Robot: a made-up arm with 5 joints. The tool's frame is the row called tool.
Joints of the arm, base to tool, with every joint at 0 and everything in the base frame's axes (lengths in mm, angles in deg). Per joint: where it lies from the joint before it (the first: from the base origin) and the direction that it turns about. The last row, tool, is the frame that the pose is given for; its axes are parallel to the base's.
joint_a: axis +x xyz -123 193 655
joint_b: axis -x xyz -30 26 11
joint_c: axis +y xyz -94 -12 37
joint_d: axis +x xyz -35 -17 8
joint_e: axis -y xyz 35 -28 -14
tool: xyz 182 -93 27
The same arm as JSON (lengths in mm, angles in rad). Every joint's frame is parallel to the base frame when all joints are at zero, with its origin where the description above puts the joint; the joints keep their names.
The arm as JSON. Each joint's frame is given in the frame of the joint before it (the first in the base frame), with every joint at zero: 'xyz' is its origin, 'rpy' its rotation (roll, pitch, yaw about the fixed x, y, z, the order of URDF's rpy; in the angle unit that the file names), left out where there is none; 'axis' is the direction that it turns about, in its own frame. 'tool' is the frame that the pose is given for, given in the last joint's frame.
{"units": {"length": "mm", "angle": "rad"}, "joints": [{"name": "joint_a", "type": "revolute", "origin": {"xyz": [-123.0, 193.0, 655.0]}, "axis": [1.0, 0.0, 0.0]}, {"name": "joint_b", "type": "revolute", "origin": {"xyz": [-30.0, 26.0, 11.0]}, "axis": [-1.0, 0.0, 0.0]}, {"name": "joint_c", "type": "revolute", "origin": {"xyz": [-94.0, -12.0, 37.0]}, "axis": [0.0, 1.0, 0.0]}, {"name": "joint_d", "type": "revolute", "origin": {"xyz": [-35.0, -17.0, 8.0]}, "axis": [1.0, 0.0, 0.0]}, {"name": "joint_e", "type": "revolute", "origin": {"xyz": [35.0, -28.0, -14.0]}, "axis": [0.0, -1.0, 0.0]}], "tool": {"origin": {"xyz": [182.0, -93.0, 27.0]}}}
